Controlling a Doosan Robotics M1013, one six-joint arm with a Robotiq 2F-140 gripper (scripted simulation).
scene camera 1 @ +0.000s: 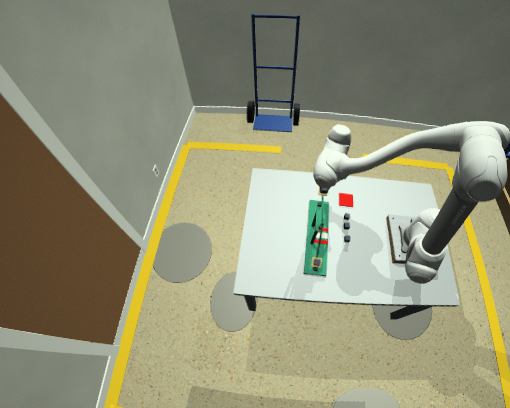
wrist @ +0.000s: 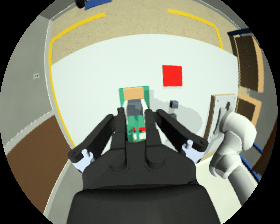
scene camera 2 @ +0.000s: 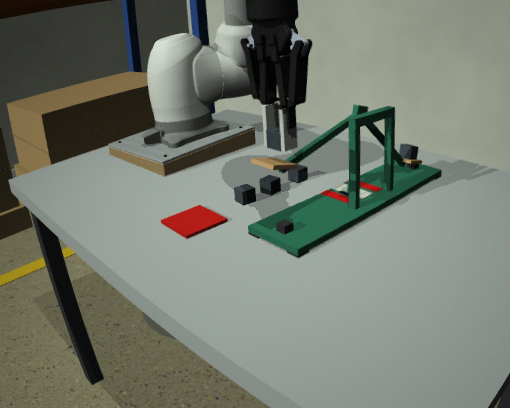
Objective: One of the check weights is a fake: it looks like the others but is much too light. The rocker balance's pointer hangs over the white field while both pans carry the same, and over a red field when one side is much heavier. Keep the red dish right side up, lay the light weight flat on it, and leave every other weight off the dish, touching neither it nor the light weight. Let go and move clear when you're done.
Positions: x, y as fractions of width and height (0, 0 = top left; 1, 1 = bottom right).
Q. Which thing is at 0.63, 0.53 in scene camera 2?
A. A green rocker balance.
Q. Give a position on a flat red dish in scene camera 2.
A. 0.39, 0.54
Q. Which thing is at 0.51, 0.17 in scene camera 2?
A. My gripper.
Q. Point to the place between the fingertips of my gripper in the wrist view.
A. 0.48, 0.47
